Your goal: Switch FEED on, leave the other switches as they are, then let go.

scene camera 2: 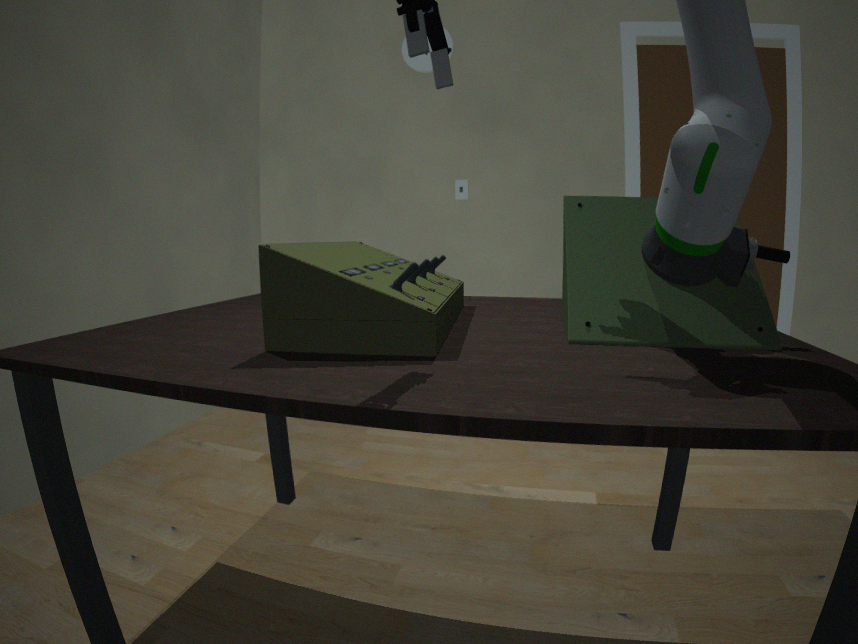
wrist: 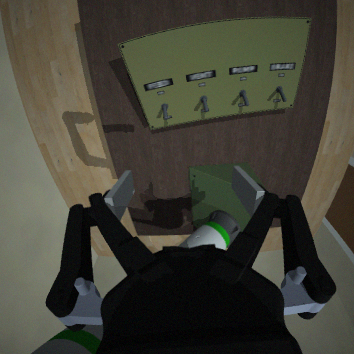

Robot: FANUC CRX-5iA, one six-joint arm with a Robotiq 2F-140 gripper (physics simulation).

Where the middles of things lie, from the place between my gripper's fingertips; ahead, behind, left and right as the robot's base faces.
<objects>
My gripper is now 36 cm above the olive-green switch box (scene camera 2: pixel 341 297), 15 cm short of it and 10 cm to the left of it.
</objects>
